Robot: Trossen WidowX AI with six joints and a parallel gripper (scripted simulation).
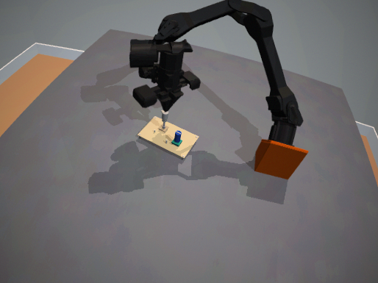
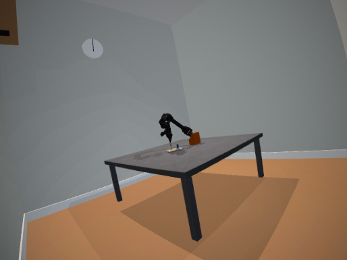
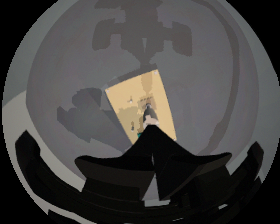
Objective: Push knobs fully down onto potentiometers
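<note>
Now: the grey knob 20 mm below my gripper tip. Also, from my gripper tip: blue knob: 50 mm behind, 40 mm to the left, 40 mm below.
</note>
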